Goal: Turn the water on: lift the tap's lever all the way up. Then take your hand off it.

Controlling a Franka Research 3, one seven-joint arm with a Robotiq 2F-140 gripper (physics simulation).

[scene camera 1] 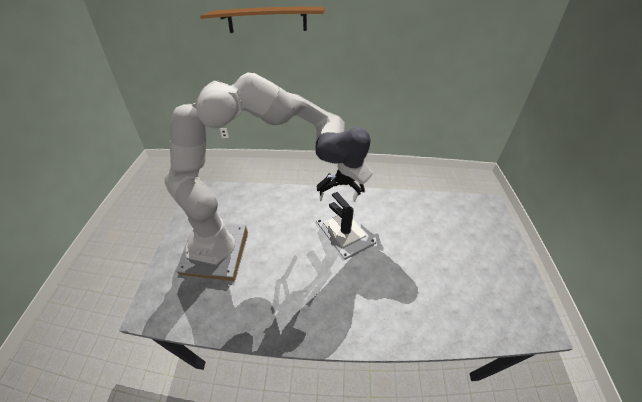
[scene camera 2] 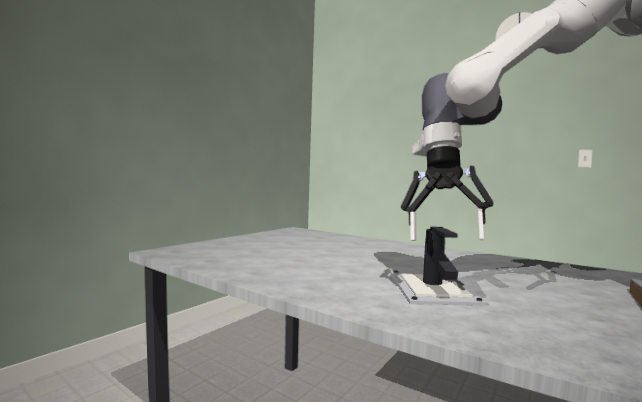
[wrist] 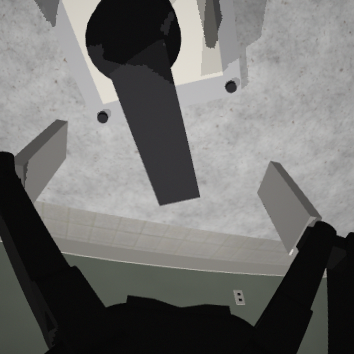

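The black tap stands upright on a cream and grey base plate. Its flat black lever juts from the top, roughly level, with the free end drooping slightly in scene camera 2. The black spout juts out lower down, below the lever. My gripper points down, wide open and empty, close to the tap's top. In the wrist view the lever runs between the two separated finger pads, touching neither. The spout is hidden there.
The grey table bears the tap and the arm's base board, which stands to the left in scene camera 1. A wooden shelf hangs on the back wall. The arm reaches over from the base.
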